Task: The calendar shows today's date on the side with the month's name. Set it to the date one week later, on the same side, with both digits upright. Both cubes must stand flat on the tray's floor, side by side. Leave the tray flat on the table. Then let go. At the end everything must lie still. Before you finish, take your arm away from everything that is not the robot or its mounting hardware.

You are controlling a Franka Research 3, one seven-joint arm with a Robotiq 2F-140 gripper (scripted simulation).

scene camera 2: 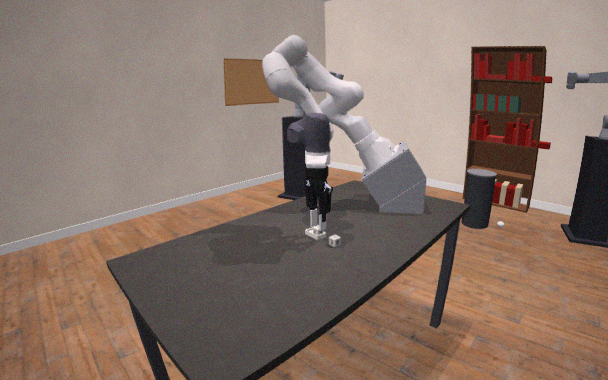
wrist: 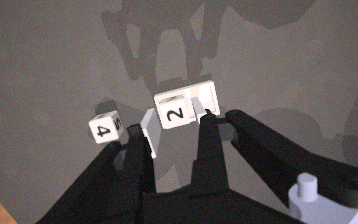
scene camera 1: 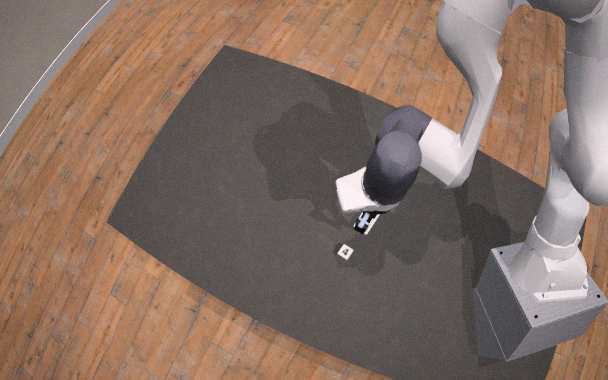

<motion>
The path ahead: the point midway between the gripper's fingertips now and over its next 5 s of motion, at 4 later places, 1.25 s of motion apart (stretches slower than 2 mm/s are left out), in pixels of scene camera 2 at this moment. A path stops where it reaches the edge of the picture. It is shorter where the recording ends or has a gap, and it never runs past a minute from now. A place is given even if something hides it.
My gripper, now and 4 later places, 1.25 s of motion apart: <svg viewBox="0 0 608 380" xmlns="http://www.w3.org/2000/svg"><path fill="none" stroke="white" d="M318 227L318 227L299 202L298 218L298 224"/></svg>
</motion>
